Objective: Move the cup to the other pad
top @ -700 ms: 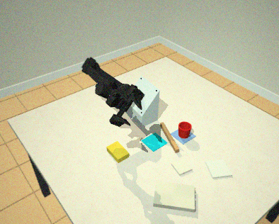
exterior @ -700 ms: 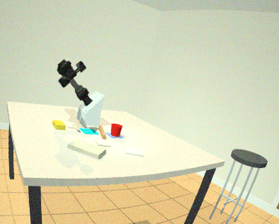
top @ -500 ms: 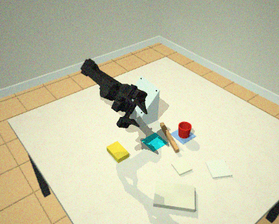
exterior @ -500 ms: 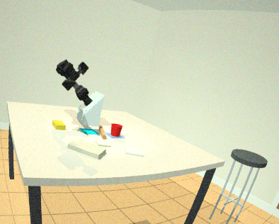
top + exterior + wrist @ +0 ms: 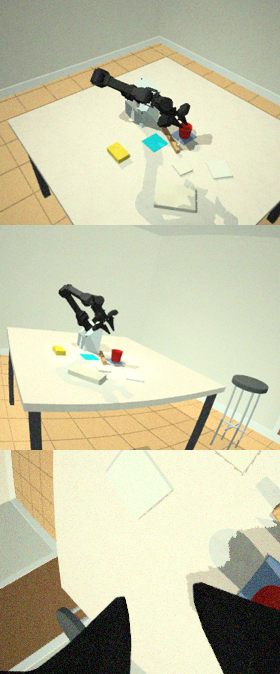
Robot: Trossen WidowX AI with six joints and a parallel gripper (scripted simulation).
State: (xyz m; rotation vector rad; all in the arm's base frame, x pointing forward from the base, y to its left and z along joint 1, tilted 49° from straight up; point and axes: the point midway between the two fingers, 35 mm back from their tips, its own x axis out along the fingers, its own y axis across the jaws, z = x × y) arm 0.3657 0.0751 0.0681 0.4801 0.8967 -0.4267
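Right now my gripper tip is 17 cm above the red cup, 11 cm to the right of it and 10 cm past it. From my gripper tip the other things lie so: teal pad: 21 cm below, 15 cm behind, 6 cm to the right; then light blue pad: 21 cm below, 11 cm to the left, 10 cm behind; then wooden stick: 20 cm below, 13 cm behind, 2 cm to the left.
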